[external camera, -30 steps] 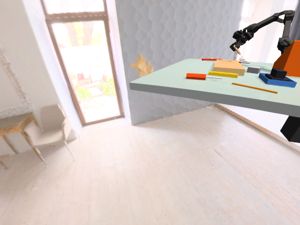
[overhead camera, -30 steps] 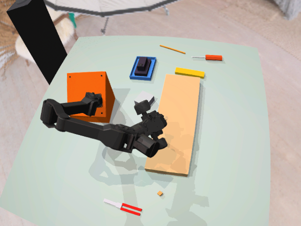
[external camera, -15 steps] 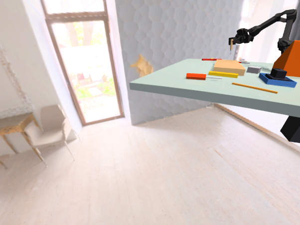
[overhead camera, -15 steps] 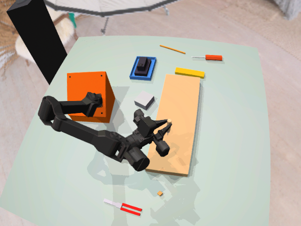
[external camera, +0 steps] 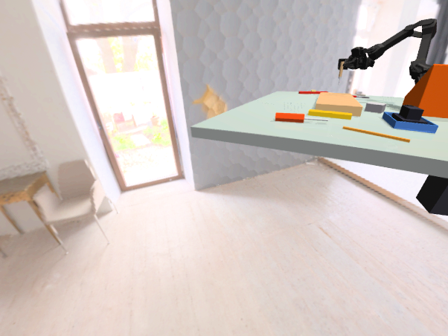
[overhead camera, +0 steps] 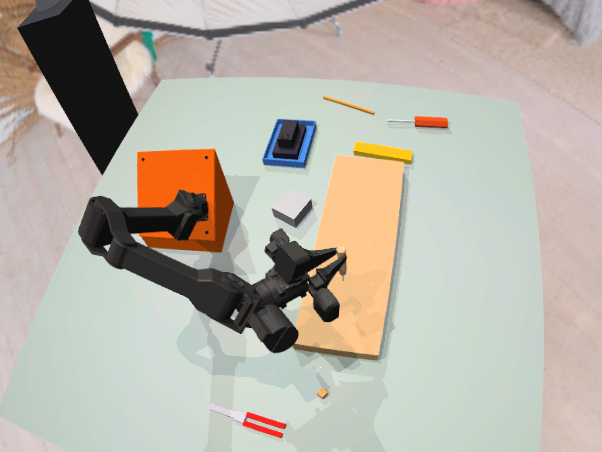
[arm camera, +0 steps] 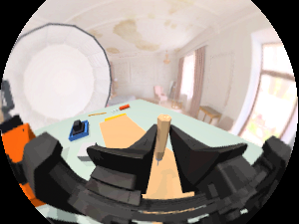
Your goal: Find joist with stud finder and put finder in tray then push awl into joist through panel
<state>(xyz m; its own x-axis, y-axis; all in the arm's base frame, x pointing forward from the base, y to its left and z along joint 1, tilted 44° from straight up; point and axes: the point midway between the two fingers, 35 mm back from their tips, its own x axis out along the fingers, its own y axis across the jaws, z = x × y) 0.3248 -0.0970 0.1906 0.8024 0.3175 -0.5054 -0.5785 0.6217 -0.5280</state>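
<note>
Now: gripper tip 6 cm above the awl. From my gripper tip the other things lie so: yellow bar: 43 cm to the left, 19 cm below, 10 cm ahead; then small tan cube: 22 cm to the right, 20 cm below, 4 cm behind; then grey block: 24 cm to the left, 19 cm below, 13 cm behind.
</note>
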